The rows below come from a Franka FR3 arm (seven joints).
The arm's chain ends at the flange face. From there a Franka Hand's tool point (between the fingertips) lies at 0.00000 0.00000 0.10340 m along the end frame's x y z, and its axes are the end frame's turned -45 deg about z.
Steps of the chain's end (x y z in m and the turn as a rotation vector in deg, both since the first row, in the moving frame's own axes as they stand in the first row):
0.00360, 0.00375, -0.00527, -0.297, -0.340, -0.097
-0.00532, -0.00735, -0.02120, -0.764, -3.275, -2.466
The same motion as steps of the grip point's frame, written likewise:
-0.00092, 0.00514, -0.00527, 0.030, -0.450, -0.097
-0.00378, -0.01205, -0.02138, 1.776, -2.856, -2.466

